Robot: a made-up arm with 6 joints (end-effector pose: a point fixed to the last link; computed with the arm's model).
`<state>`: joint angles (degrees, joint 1 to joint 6).
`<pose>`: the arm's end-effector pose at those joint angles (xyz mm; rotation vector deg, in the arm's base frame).
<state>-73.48 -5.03 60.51 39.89 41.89 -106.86</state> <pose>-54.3 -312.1 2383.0 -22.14 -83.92 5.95</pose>
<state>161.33 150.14 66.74 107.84 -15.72 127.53</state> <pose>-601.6 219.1 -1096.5 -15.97 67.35 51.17</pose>
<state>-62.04 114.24 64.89 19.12 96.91 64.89</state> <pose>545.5 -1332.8 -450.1 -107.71 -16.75 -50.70</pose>
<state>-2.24 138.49 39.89 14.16 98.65 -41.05</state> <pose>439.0 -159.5 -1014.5 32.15 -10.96 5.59</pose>
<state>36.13 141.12 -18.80 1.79 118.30 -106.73</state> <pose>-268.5 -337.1 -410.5 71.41 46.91 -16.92</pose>
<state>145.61 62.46 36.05 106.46 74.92 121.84</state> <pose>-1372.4 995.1 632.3 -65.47 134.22 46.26</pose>
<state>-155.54 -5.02 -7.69 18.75 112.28 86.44</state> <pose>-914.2 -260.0 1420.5 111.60 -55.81 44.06</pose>
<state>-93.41 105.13 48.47 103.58 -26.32 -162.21</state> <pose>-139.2 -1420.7 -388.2 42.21 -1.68 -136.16</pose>
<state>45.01 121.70 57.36 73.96 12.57 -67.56</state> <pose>931.5 844.5 -671.7 -25.23 38.74 61.98</pose>
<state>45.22 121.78 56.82 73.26 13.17 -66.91</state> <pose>922.2 840.2 -678.4 -24.95 39.11 62.54</pose>
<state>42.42 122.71 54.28 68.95 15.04 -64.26</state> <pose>920.8 747.3 -720.1 -21.92 42.40 59.80</pose>
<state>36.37 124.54 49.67 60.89 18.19 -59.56</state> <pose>903.0 563.4 -789.7 -15.79 47.84 52.85</pose>
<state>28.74 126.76 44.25 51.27 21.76 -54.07</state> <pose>840.7 351.5 -855.9 -8.42 52.90 42.93</pose>
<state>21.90 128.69 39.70 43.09 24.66 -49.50</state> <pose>753.1 186.9 -896.9 -2.39 56.19 33.24</pose>
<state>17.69 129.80 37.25 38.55 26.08 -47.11</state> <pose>692.5 101.7 -913.6 0.90 57.78 27.05</pose>
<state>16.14 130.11 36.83 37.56 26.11 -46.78</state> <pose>679.1 76.8 -917.4 1.89 58.28 24.86</pose>
